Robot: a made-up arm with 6 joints. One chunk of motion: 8 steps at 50 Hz.
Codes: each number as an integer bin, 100 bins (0 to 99) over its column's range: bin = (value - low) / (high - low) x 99, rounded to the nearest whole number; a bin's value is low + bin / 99 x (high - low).
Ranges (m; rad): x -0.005..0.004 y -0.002..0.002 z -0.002..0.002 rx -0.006..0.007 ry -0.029..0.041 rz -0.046..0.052
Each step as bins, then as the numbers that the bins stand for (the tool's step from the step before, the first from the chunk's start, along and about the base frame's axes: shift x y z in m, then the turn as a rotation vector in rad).
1 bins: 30 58 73 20 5 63
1 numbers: -0.00227 0.00034 0.00095 -0.00337 -0.02546 0.01636
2 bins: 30 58 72 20 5 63
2 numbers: -0.00227 0.00034 0.00091 -0.00337 -0.02546 0.01636
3 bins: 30 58 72 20 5 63
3 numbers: -0.00227 0.00034 0.00091 -0.00337 -0.02546 0.01636
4 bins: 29 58 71 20 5 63
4 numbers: -0.00236 0.00034 0.00087 -0.00337 -0.02546 0.01636
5 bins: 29 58 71 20 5 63
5 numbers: -0.00236 0.00034 0.00087 -0.00337 -0.02546 0.01636
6 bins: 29 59 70 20 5 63
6 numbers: -0.00236 0.00038 0.00083 -0.00337 -0.02546 0.01636
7 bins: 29 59 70 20 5 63
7 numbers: -0.00236 0.00038 0.00083 -0.00337 -0.02546 0.01636
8 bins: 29 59 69 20 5 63
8 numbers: -0.00236 0.00038 0.00079 -0.00337 -0.02546 0.01636
